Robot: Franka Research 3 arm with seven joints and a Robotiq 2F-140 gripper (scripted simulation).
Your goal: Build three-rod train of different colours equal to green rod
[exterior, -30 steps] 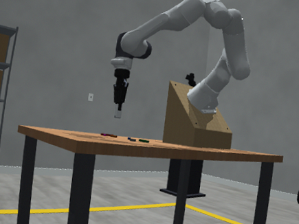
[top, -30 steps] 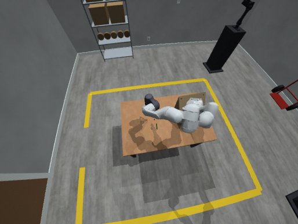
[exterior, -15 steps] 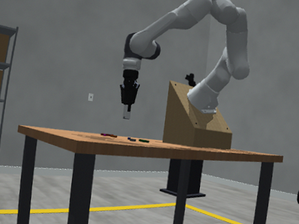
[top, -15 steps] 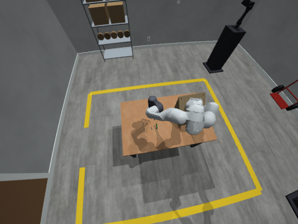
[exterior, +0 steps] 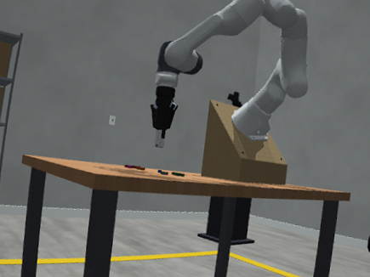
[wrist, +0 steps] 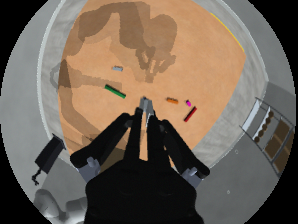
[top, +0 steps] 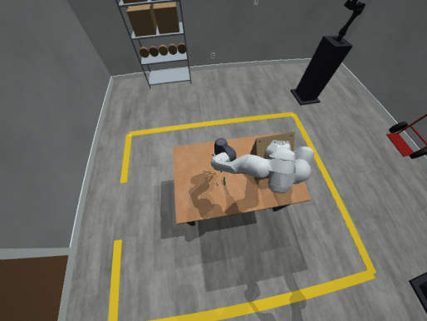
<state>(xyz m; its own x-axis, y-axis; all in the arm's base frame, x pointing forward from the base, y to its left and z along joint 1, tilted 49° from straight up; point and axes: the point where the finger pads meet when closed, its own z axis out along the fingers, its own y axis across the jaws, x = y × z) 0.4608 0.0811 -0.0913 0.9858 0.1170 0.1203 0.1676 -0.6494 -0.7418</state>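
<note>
My gripper is now 20 mm past the small blue rod and 130 mm above it. Also, from my hand: green rod: 30 mm behind, 100 mm to the left, 130 mm below; then magenta rod: 20 mm ahead, 160 mm to the right, 130 mm below; then orange rod: 10 mm ahead, 100 mm to the right, 130 mm below.
</note>
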